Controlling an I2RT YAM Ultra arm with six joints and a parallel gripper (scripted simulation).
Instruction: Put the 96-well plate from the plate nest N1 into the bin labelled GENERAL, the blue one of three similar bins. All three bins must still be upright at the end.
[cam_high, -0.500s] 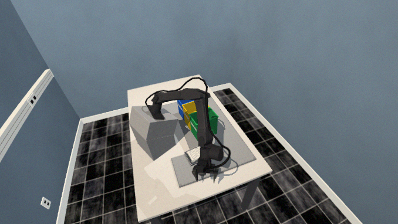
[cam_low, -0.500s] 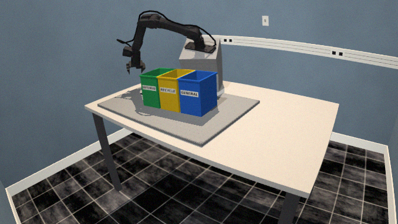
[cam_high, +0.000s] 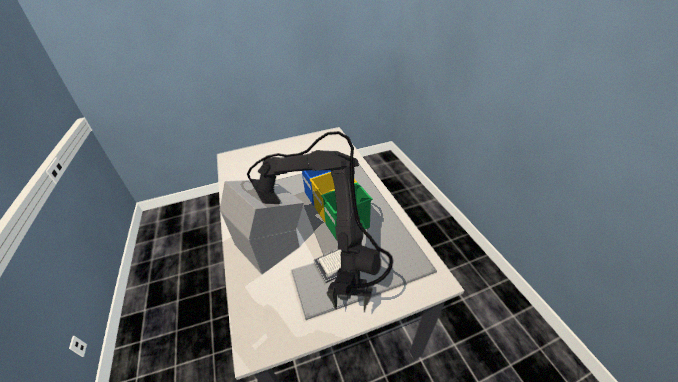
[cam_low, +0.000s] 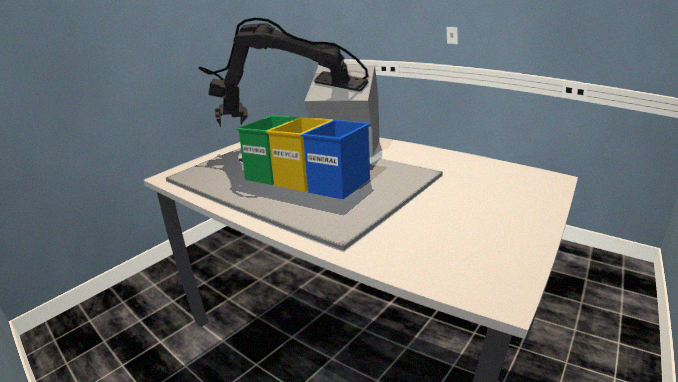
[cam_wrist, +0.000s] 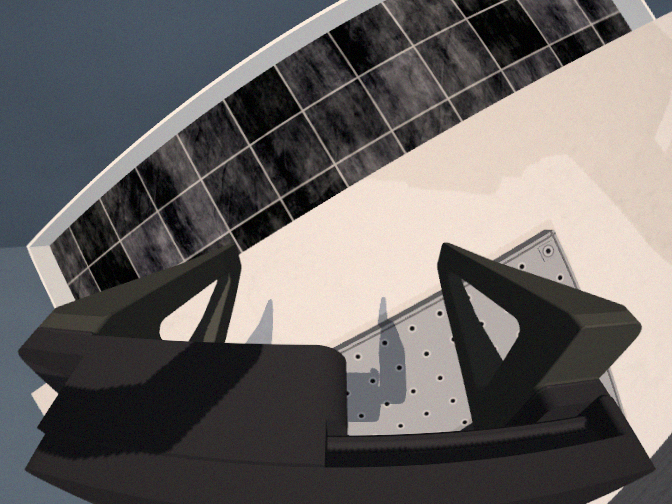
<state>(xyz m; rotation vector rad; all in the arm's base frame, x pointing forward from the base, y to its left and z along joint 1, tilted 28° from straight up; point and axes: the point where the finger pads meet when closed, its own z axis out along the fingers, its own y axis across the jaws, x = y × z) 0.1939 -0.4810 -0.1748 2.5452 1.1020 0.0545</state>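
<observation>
Right now my hand is 25 cm to the right of the white 96-well plate, 8 cm above it and 6 cm short of it. From my hand the other things lie so: dark plate nest N1: 25 cm to the left, 9 cm below, 6 cm ahead; then green returns bin: 42 cm to the left, 19 cm ahead, 1 cm below; then yellow recycle bin: 55 cm to the left, 18 cm ahead, 1 cm below.
</observation>
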